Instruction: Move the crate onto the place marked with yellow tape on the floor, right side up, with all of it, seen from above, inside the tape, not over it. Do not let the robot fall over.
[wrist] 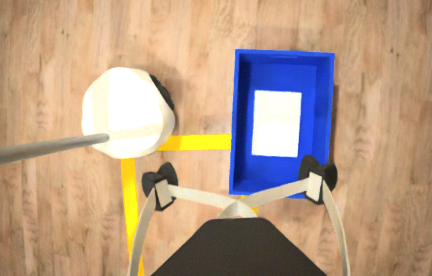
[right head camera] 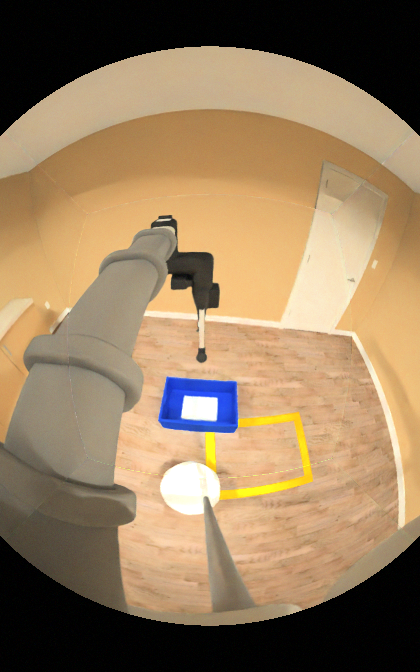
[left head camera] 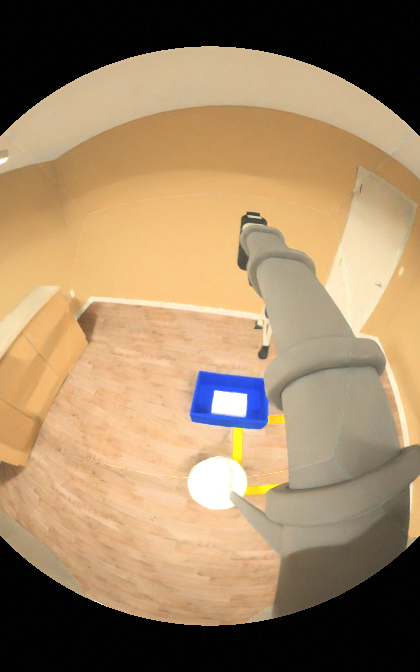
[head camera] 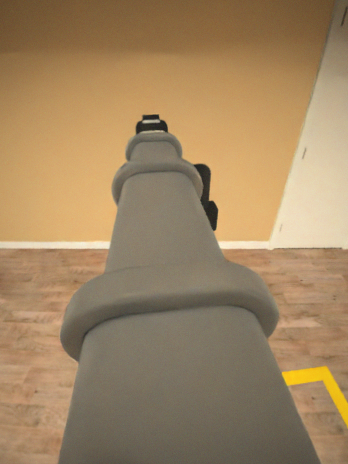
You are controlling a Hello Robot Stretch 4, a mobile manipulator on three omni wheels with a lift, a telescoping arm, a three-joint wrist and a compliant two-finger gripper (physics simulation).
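Frame: origin at the robot's base, x back, y right, z up, level; metres.
Seen in the pictures: gripper, fingertip midpoint: (wrist: 237, 174).
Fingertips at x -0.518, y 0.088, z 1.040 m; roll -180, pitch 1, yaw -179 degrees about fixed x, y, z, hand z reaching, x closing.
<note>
A point is followed by its place in that frame.
The blue crate (left head camera: 229, 424) (right head camera: 198, 428) (wrist: 275, 77) @(x -0.692, y -0.137, z -0.009 m) stands right side up on the floor with a white rectangle in its bottom. It lies over the back left corner of the yellow tape outline (head camera: 310, 375) @(x -0.531, y 0.890, z -0.027 m) (left head camera: 238, 445) (right head camera: 304, 450) (wrist: 200, 142) @(x -0.313, y 0.159, z -0.027 m), mostly outside it in the right head view. My gripper (left head camera: 261, 339) (wrist: 237, 174) @(x -0.518, y 0.088, z 1.039 m) is open and empty, its fingers well apart. It hangs high above the floor, beyond the crate in the head views. In the wrist view one fingertip overlaps the crate's lower right part. The arm hides the tape's right part in the left head view.
My white round base (left head camera: 217, 482) (right head camera: 190, 487) (wrist: 127, 112) @(x -0.036, y -0.005, z 0.187 m) with its thin grey mast covers the tape's near left corner. A tan cabinet (left head camera: 45, 365) stands at the left. A wall and a white door (head camera: 315, 200) @(x -1.709, y 1.470, z 0.563 m) (right head camera: 320, 260) are behind; another wall is at the right.
</note>
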